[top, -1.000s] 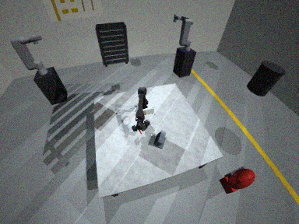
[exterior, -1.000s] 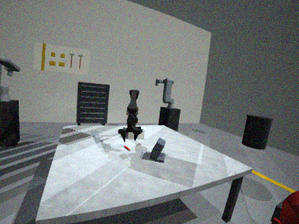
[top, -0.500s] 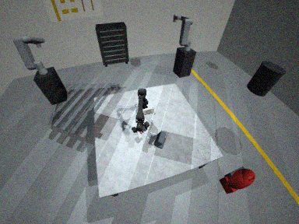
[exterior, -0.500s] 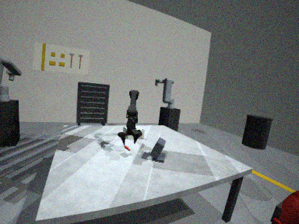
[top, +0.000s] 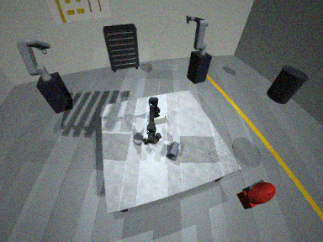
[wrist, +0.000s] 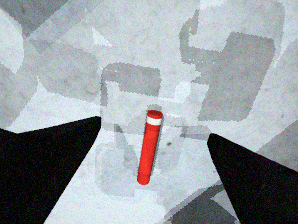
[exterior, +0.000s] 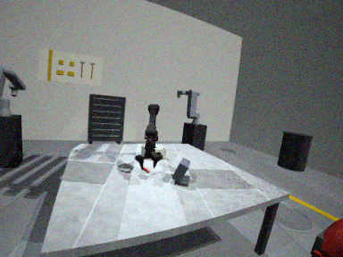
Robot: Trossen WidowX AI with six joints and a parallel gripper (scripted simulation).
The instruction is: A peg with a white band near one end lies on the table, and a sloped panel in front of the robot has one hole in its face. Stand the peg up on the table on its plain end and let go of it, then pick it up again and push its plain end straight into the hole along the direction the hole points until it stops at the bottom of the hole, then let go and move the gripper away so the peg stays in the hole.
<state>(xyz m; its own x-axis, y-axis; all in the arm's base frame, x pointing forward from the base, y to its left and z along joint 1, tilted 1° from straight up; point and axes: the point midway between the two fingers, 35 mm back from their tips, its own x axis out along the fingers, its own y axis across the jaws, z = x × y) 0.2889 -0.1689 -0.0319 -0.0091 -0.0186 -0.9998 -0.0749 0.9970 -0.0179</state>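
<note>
Right now my gripper tip is 1 cm past the red peg and 2 cm above it. From my gripper tip the other things lie so: sloped panel 18 cm ahead, 14 cm to the left, 5 cm above.
</note>
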